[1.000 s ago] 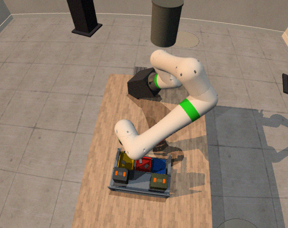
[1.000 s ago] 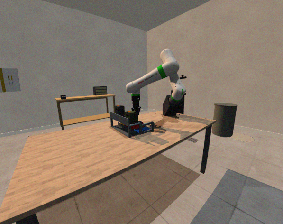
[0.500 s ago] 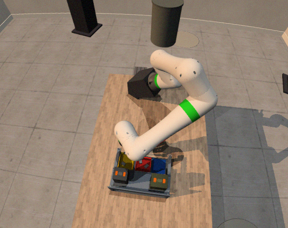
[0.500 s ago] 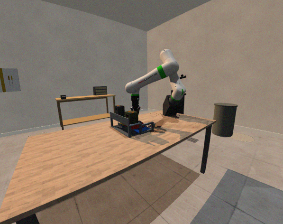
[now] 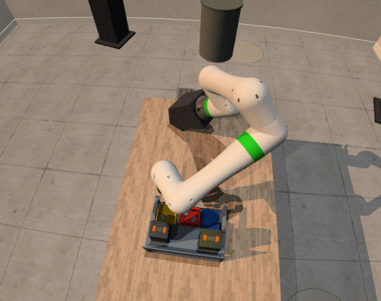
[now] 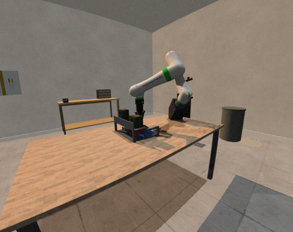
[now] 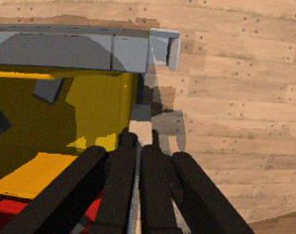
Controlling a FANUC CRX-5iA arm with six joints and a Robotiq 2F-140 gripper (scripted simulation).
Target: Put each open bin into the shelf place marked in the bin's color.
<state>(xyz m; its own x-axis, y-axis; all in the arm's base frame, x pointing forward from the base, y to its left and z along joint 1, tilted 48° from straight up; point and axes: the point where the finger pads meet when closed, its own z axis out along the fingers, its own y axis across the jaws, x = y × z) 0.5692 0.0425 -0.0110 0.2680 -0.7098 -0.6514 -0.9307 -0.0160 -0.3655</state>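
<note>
Now: the yellow bin 90 mm ahead of my hand, 30 mm to the left of it and 10 mm below it. The rest, counted from my hand: red bin 60 mm ahead, 140 mm to the left, 10 mm below; then red mark 60 mm ahead, 140 mm to the left, 50 mm below; then yellow mark 90 mm ahead, 30 mm to the left, 50 mm below.
</note>
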